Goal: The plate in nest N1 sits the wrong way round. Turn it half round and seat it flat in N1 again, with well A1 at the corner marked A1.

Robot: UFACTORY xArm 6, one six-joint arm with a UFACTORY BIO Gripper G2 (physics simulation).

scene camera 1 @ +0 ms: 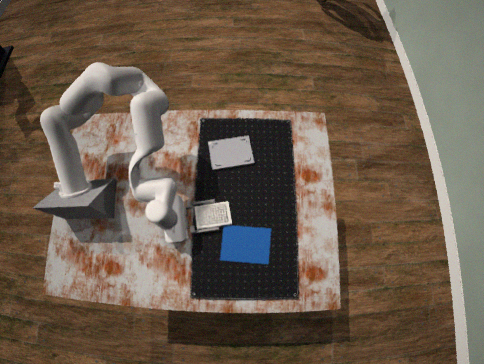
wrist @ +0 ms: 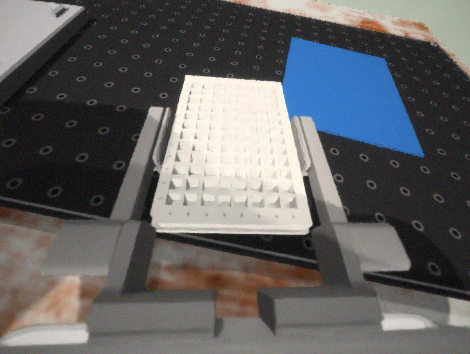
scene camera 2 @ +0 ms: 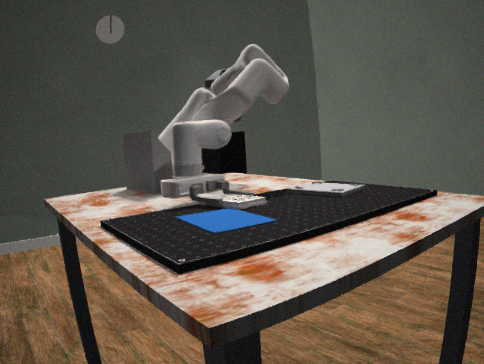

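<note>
The white well plate (scene camera 1: 218,216) (scene camera 2: 245,200) (wrist: 231,160) lies flat on the black perforated board, its wells facing up. My gripper (scene camera 1: 215,215) (scene camera 2: 229,198) (wrist: 231,125) is low over the board and shut on the plate, with one finger along each long side. The marks on the plate's rim are too small to read, so I cannot tell which corner has A1. A light grey nest (scene camera 1: 231,152) (scene camera 2: 330,187) (wrist: 30,37) with raised corner pieces stands apart from the plate and bears no plate. No N1 label is legible on it.
A flat blue rectangle (scene camera 1: 245,244) (scene camera 2: 225,220) (wrist: 345,95) lies on the black board (scene camera 1: 245,285) (scene camera 2: 150,240) (wrist: 220,35), close beside the plate. The board's edge runs just below the plate's near end in the wrist view. The rust-stained white table (scene camera 1: 320,240) (scene camera 2: 300,250) carries the board.
</note>
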